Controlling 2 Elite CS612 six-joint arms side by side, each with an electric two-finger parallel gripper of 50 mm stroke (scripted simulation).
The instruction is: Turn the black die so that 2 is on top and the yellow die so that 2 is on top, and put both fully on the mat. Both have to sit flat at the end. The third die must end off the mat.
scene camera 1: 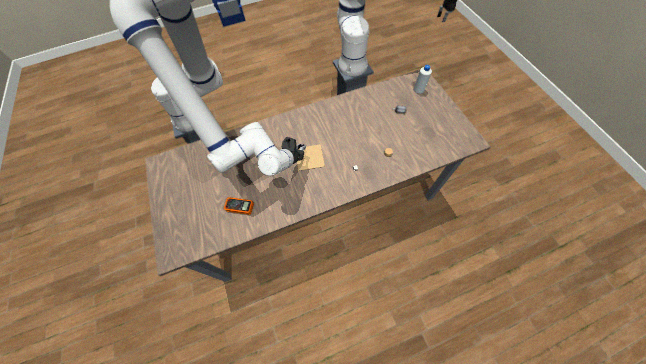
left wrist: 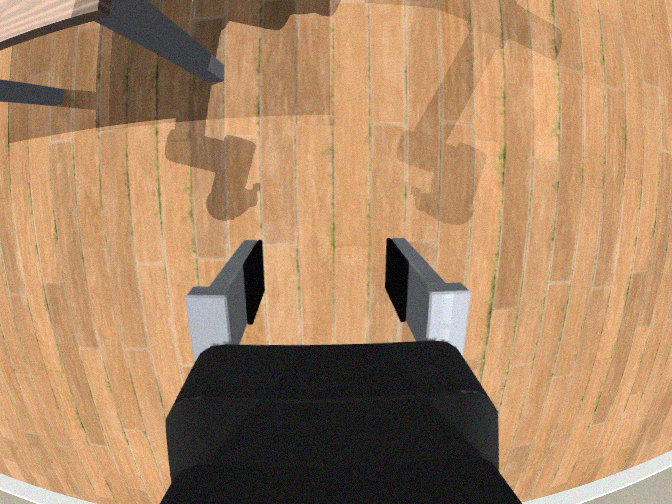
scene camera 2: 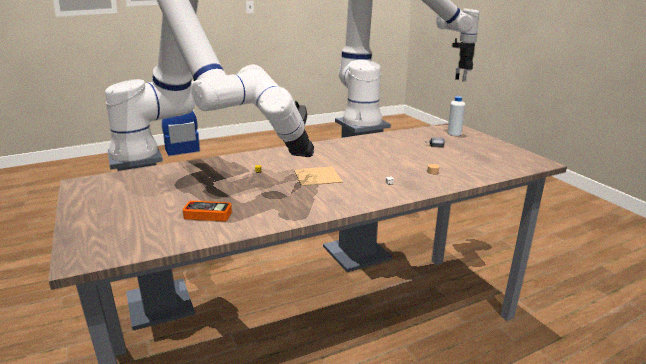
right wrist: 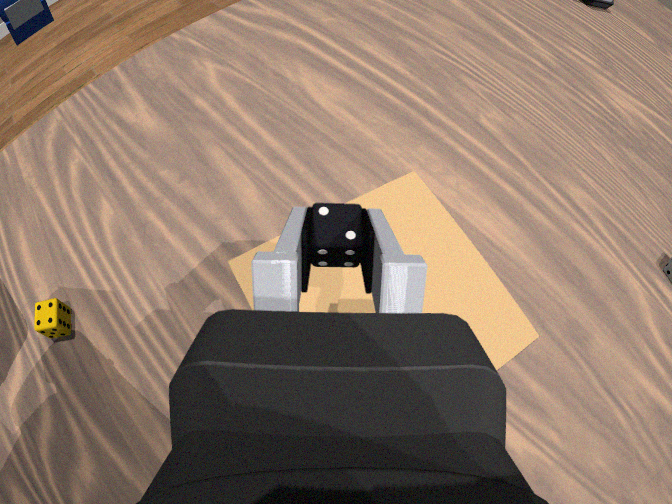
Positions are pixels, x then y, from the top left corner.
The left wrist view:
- left gripper: 324, 264
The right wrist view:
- right gripper: 336, 233
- tan mat: 459, 281
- black die: 336, 230
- yellow die: 52, 317
